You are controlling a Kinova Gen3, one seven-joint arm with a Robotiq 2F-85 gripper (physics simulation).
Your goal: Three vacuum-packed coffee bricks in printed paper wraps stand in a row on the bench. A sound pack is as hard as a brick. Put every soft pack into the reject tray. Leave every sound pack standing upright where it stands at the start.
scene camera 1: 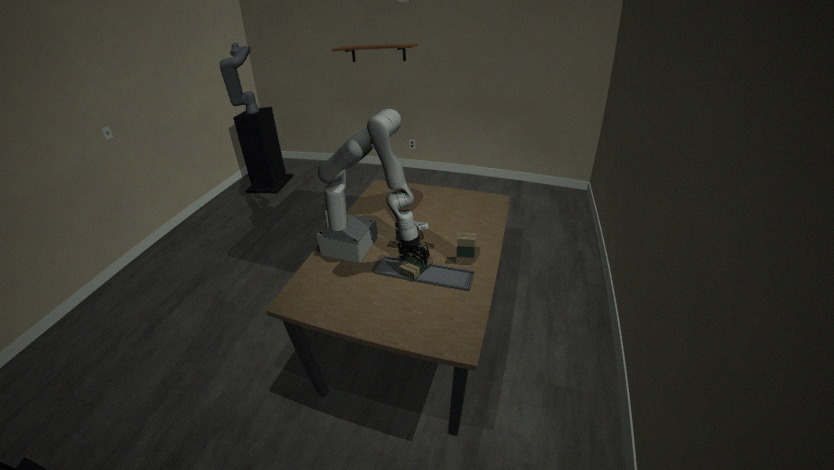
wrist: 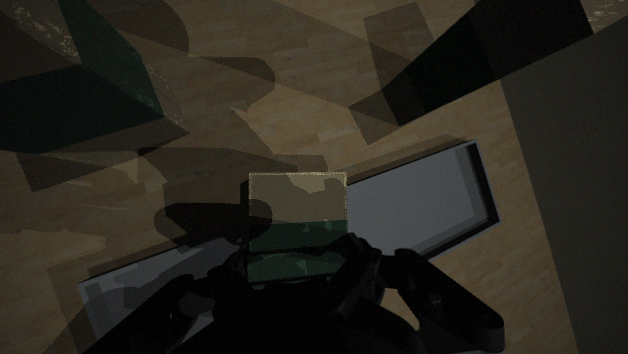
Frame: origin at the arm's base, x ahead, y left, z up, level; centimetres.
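Seen in the pictures: gripper, fingertip midpoint: (scene camera 1: 416, 263) (wrist: 300, 249); arm's base, link origin: (scene camera 1: 338, 225).
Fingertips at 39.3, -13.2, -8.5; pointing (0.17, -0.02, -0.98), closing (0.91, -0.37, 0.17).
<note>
Offsets run from my fingertips to a thing's top centre, as dx, dy, dz. Level surfaces: height alone.
One tan-and-green coffee pack @(-0.2, -0.4, +2.3) (scene camera 1: 412, 267) (wrist: 297, 200) is in the grey tray @(+3.8, -2.8, -1.8) (scene camera 1: 449, 277) (wrist: 425, 200), towards its left half in the scene view, and looks tilted or lying. My gripper (scene camera 1: 414, 256) (wrist: 300, 249) points down at this pack and is shut on it, a finger against each side; the dark wrist view hides part of the contact. A second pack @(+20.8, +7.8, +10.8) (scene camera 1: 465, 251) (wrist: 480, 55) stands upright on the bench behind the tray's right end. A third pack @(-7.8, +15.5, +4.9) (wrist: 45, 117) stands at the upper left of the wrist view; the arm mostly hides it in the scene view.
The wooden bench @(dz -3.2) (scene camera 1: 373, 309) carries the arm's grey base block (scene camera 1: 344, 242) at its left side. The bench's right edge lies a little beyond the second pack. A wall shelf (scene camera 1: 374, 46) and another arm on a black pedestal (scene camera 1: 260, 148) are far off.
</note>
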